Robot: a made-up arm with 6 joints.
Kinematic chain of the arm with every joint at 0, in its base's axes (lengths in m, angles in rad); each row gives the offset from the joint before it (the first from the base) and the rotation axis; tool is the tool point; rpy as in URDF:
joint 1: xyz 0 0 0.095 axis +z
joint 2: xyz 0 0 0 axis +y
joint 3: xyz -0.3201 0 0.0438 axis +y
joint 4: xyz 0.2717 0 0.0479 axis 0.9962 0 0.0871
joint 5: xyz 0 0 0 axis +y
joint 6: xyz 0.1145 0 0.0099 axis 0.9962 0 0.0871
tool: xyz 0 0 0 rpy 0 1.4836 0
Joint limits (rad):
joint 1: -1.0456..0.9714
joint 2: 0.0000..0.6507
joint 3: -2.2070..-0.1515
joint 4: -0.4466..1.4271
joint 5: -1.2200..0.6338
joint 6: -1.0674..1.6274
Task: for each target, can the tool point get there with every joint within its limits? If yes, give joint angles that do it. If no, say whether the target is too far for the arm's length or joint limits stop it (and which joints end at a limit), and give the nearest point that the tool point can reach.
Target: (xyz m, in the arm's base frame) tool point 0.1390 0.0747 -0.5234
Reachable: no: joint limits stop it (at a limit: joint 2, joint 3, joint 5) | nearest point 0.0800 0.0430 0.1362 | short by 0.663 m
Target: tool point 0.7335 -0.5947 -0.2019
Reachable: no: too far | nearest point 0.1063 -0.0862 0.1860 | short by 0.896 m
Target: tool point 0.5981 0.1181 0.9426
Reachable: no: too far | nearest point 0.0485 0.0509 0.6266 | short by 0.638 m
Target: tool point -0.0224 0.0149 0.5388
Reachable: yes | joints -0.8465 0.3525 -1.0237 0.6204 -0.1050 -0.1821
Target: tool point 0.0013 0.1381 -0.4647
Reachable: no: joint limits stop it (at a limit: joint 1, joint 2, joint 3, joint 5) | nearest point 0.0443 0.0800 0.1367 | short by 0.606 m
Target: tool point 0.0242 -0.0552 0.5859
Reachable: yes | joints 0.6343 0.5440 -1.2019 1.1538 -0.5953 0.1103
